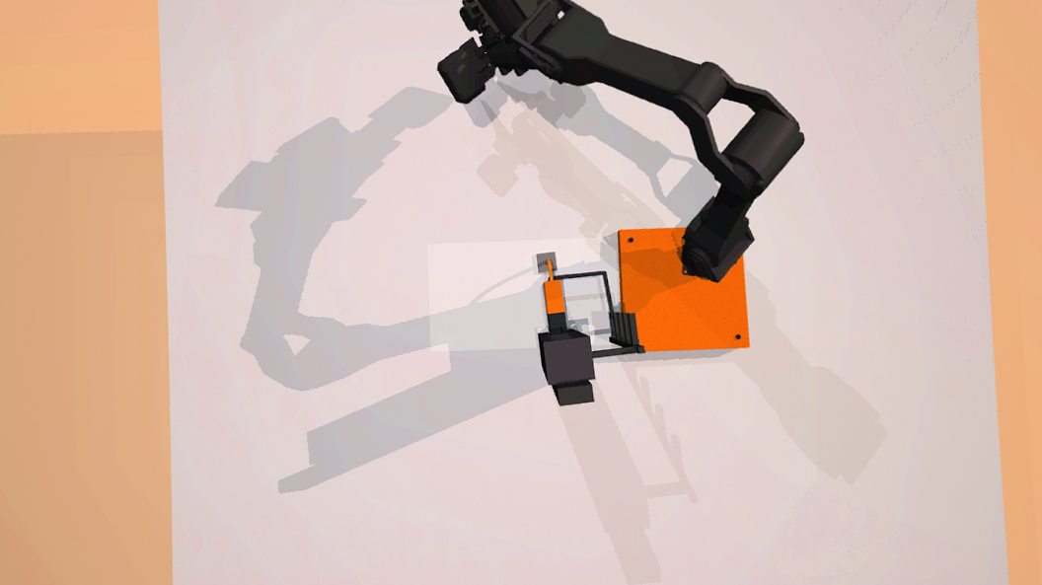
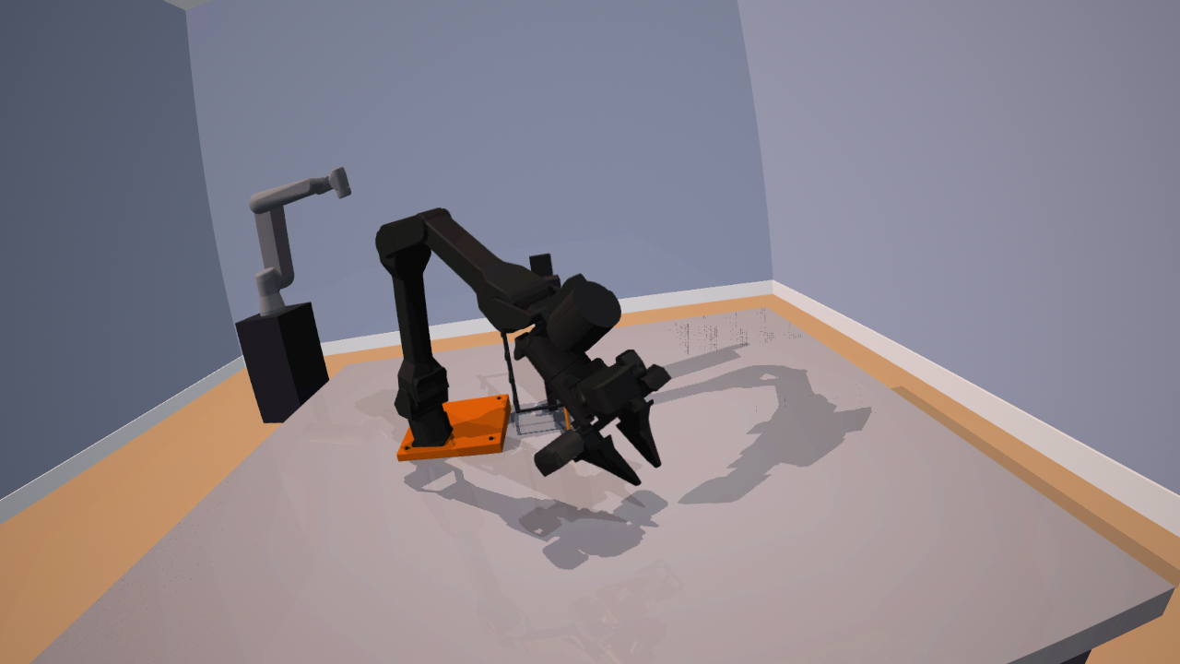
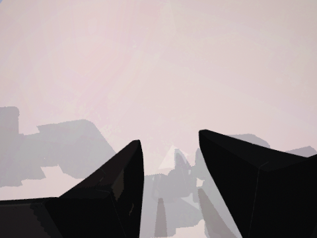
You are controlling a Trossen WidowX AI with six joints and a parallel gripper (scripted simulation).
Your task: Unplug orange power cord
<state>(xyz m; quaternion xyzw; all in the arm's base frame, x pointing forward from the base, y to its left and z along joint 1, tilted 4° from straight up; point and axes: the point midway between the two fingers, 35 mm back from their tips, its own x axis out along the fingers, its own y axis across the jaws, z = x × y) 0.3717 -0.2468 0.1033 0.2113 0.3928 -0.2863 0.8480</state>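
Right now the orange plug is 370 mm to the left of my gripper tip, 170 mm behind it and 20 mm above it. The rest, counted from my gripper tip: dark power strip block 440 mm to the left, 180 mm behind, 50 mm above.
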